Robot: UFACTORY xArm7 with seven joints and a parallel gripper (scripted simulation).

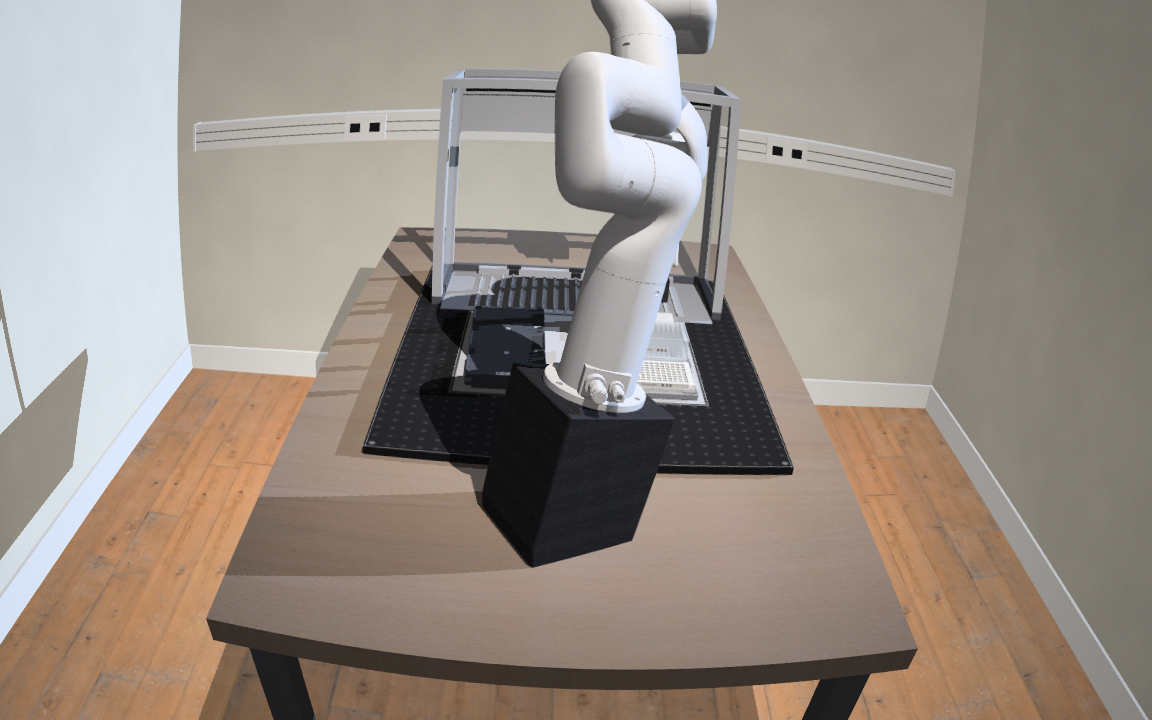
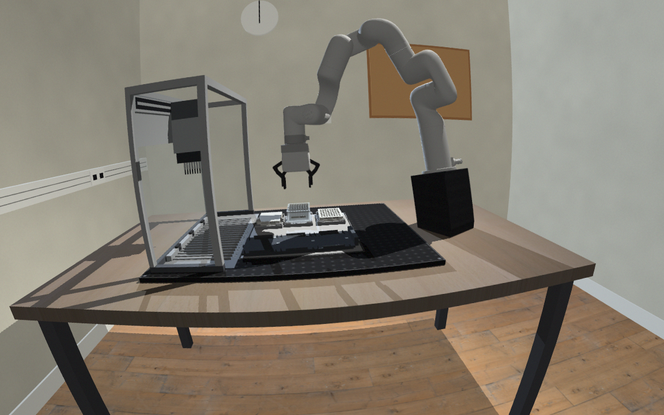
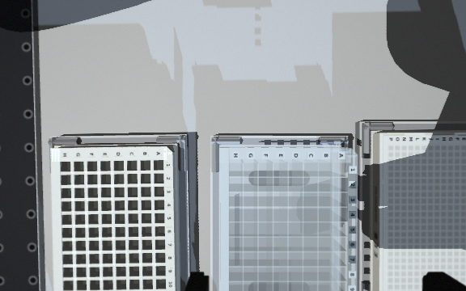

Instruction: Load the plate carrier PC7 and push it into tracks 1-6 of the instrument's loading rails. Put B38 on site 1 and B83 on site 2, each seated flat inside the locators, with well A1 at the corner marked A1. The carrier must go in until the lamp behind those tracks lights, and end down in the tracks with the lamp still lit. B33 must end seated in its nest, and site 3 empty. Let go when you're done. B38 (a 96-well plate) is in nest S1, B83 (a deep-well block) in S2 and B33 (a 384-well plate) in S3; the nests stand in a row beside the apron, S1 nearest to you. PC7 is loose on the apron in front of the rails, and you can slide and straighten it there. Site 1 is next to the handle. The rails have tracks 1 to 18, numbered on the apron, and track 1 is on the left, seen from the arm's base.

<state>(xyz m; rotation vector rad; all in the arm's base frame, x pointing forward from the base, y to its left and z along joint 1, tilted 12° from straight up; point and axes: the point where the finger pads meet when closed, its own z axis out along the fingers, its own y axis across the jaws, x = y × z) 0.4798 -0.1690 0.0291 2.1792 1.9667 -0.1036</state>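
The nest S2 is 13 cm below my hand. Also, from my hand: 96-well plate B38 (11 cm behind, 1 cm to the left, 12 cm below); then plate carrier PC7 (3 cm ahead, 25 cm to the left, 12 cm below); then nest S1 (11 cm behind, 1 cm to the left, 13 cm below).
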